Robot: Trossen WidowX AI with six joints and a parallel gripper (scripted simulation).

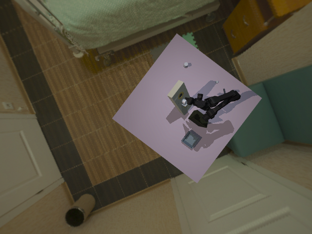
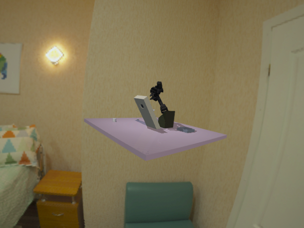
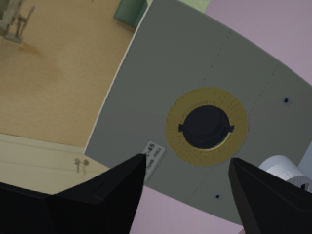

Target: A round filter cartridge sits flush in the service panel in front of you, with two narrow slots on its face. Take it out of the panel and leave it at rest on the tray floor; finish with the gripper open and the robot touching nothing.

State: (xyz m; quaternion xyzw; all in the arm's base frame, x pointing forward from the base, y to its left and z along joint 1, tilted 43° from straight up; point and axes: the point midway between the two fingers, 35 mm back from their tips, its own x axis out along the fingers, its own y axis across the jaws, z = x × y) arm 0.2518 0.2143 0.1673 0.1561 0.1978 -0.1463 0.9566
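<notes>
Now: the round grey filter cartridge 13 cm below my gripper tip and 3 cm behind it. The rest, counted from my gripper tip: grey tray (41 cm behind, 34 cm below, 22 cm to the left).
</notes>
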